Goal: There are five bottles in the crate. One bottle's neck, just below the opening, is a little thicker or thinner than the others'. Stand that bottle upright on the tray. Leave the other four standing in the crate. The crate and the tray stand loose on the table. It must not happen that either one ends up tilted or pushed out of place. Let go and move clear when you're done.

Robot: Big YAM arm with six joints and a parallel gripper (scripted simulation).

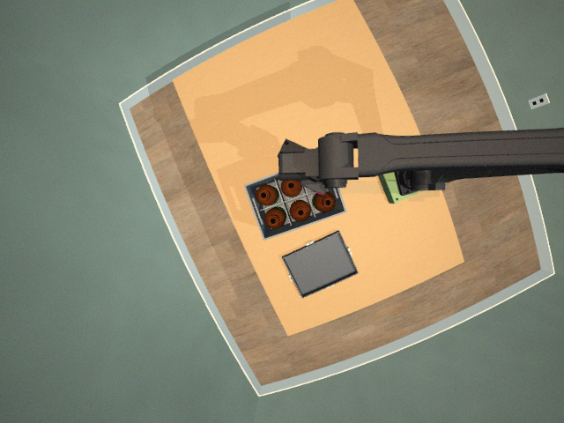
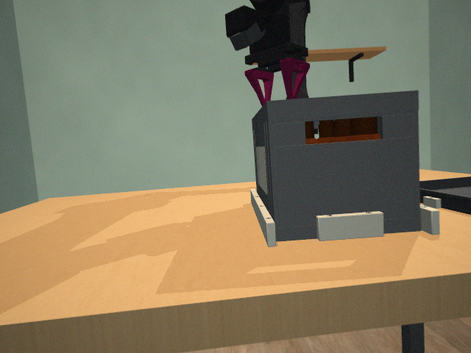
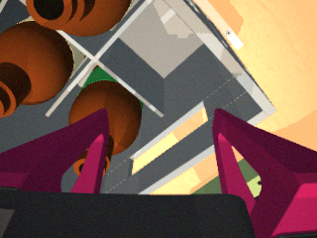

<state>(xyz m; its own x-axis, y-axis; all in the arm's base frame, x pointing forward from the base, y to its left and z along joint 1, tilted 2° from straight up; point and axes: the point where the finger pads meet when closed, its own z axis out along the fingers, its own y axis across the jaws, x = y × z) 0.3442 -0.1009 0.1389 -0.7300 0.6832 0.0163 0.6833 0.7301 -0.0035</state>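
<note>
The dark grey crate is 8 cm ahead of my hand, 5 cm to the left of it and 11 cm below it. From my hand the other things lie so: grey tray: 7 cm ahead, 33 cm to the left, 19 cm below.
</note>
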